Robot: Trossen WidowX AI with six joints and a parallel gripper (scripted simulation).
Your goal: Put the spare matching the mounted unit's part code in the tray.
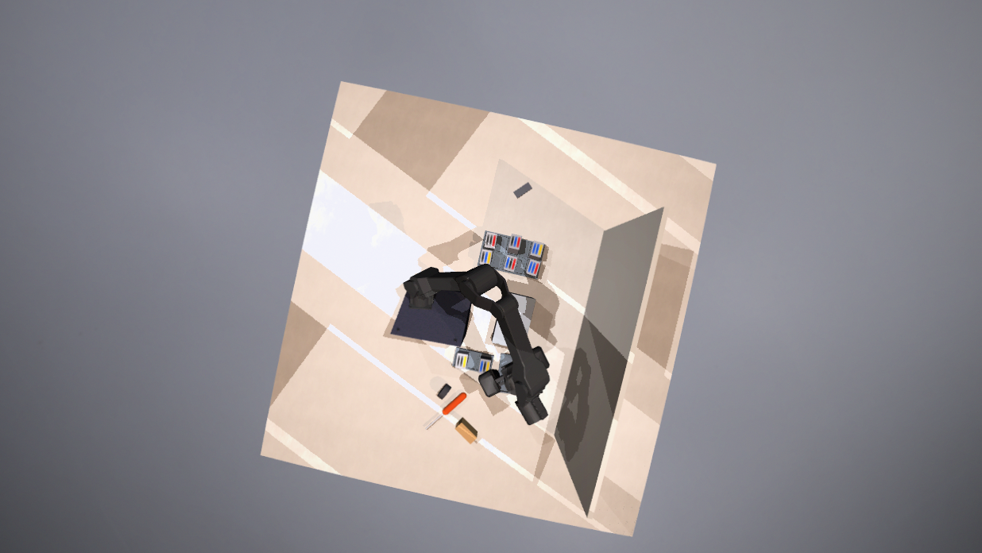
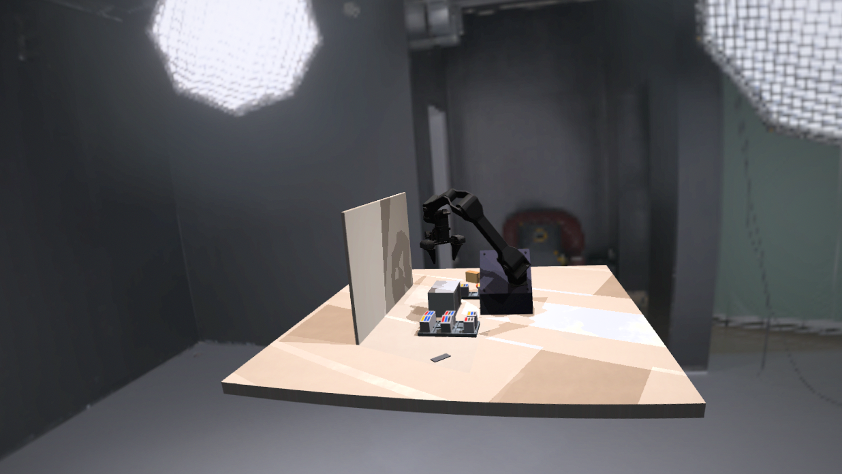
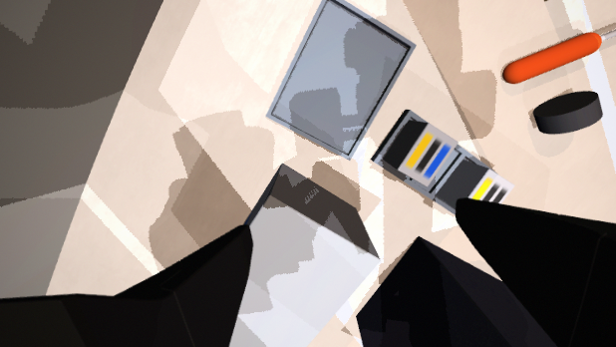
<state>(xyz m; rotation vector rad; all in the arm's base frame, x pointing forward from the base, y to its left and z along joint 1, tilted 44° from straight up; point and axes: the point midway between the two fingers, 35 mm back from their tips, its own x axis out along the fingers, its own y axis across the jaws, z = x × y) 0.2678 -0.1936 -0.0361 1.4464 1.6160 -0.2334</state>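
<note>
Now: gripper tip 120 mm past the dark holder, 30 mm to the left of it and 160 mm above it. The rest, counted from my gripper tip: grey mounted unit 130 mm to the left, 120 mm below; then tall brown panel 230 mm ahead, 80 mm to the left, 60 mm above; then flat grey tray 20 mm ahead, 70 mm to the right, 160 mm below.
</note>
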